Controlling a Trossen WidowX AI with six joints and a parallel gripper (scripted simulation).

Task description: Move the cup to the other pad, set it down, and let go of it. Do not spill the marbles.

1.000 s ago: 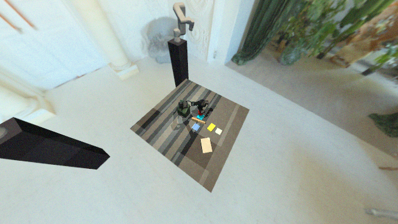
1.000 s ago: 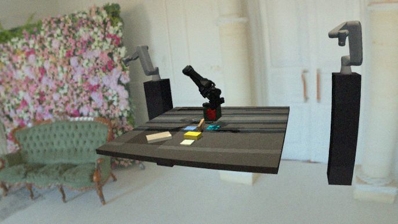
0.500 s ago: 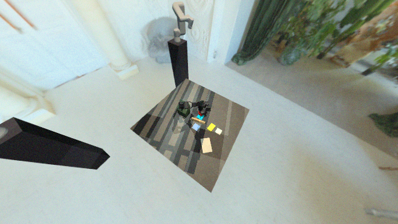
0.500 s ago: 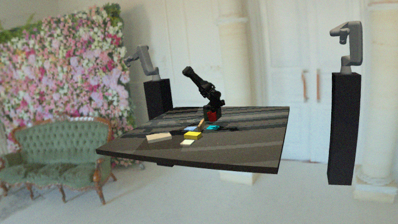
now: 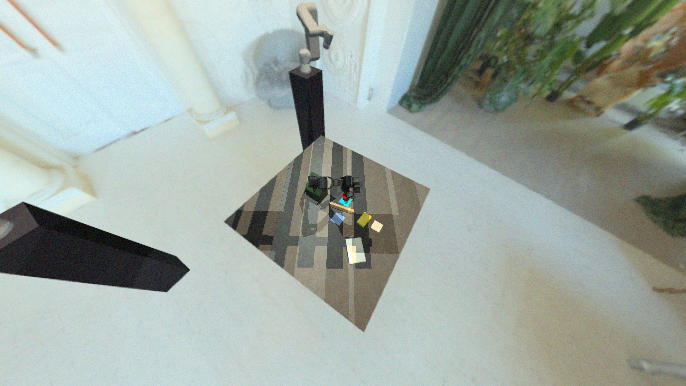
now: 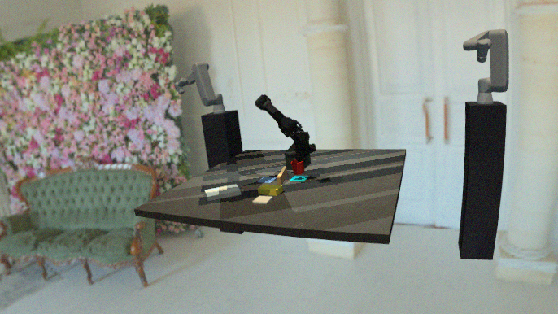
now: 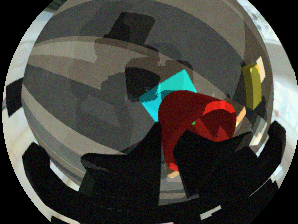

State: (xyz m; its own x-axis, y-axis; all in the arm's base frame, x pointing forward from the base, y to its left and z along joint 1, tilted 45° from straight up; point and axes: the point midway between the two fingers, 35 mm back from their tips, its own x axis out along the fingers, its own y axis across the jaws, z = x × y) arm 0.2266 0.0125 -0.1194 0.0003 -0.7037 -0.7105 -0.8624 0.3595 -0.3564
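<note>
The cyan pad lies 3 cm ahead of my gripper tip, 2 cm to the right of it and 8 cm below it. Also, from my gripper tip: pale blue pad (7 cm ahead, 20 cm to the right, 8 cm below); then red cup (3 cm ahead, 2 cm to the right); then wooden bar (5 cm ahead, 11 cm to the right, 5 cm below).
</note>
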